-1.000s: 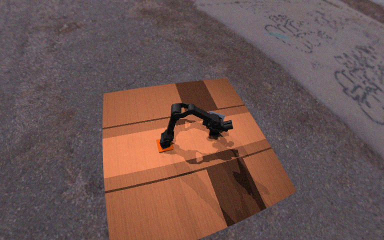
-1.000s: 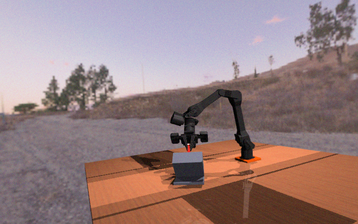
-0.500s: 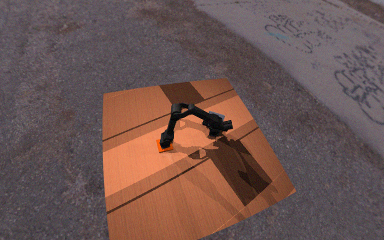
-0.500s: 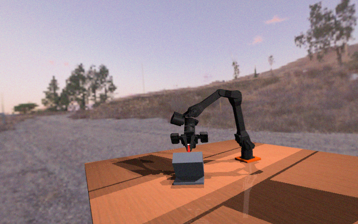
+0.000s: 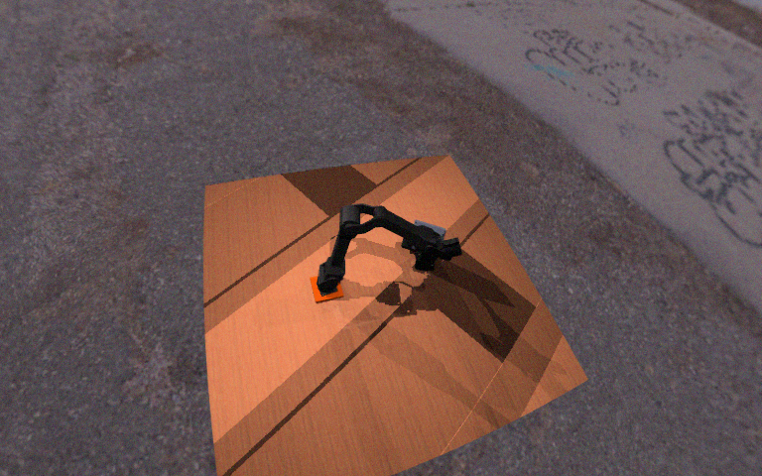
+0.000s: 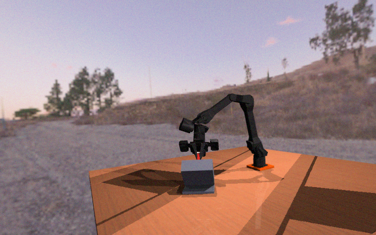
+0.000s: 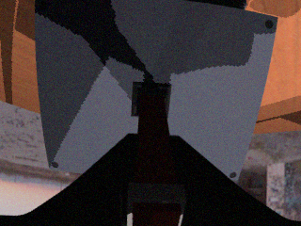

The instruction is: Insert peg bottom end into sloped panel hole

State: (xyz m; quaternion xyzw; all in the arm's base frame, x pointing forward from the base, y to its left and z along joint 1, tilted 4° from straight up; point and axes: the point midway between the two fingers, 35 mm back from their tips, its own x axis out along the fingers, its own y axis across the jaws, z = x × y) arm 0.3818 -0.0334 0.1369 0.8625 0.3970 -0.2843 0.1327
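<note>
The grey sloped panel is 50 mm below my gripper tip, 40 mm to the left of it and 40 mm ahead of it. From my gripper tip the other things lie so: red square peg (10 mm to the right, 10 mm behind, 10 mm above).
</note>
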